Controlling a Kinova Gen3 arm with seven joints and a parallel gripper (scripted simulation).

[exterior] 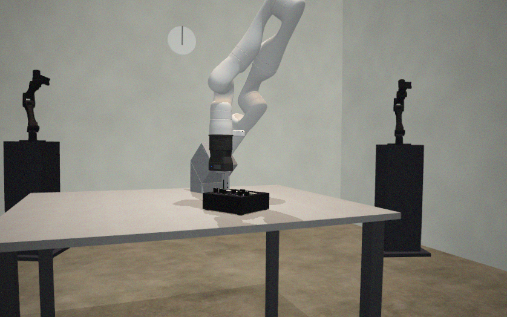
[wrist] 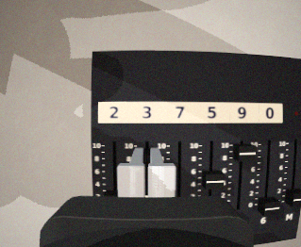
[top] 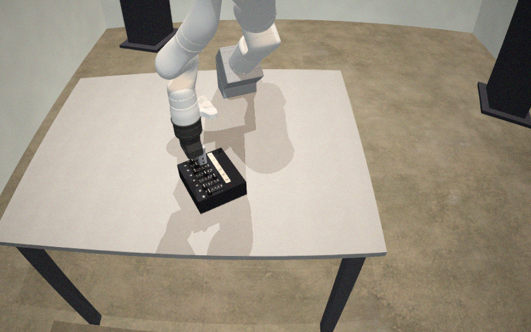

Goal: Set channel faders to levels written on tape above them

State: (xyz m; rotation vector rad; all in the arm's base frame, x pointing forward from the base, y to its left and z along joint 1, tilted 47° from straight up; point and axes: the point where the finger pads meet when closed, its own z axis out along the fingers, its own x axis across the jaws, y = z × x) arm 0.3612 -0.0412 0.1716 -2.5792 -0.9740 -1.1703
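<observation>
My gripper is now 2 cm short of the channel 2 cap, 1 cm to the left of it and 1 cm above it. Also, from my hand: master cap (9 cm ahead, 7 cm to the left, 1 cm below); then channel 6 cap (8 cm ahead, 5 cm to the left, 1 cm below); then channel 1 cap (3 cm to the right, 1 cm below, 1 cm ahead).
</observation>
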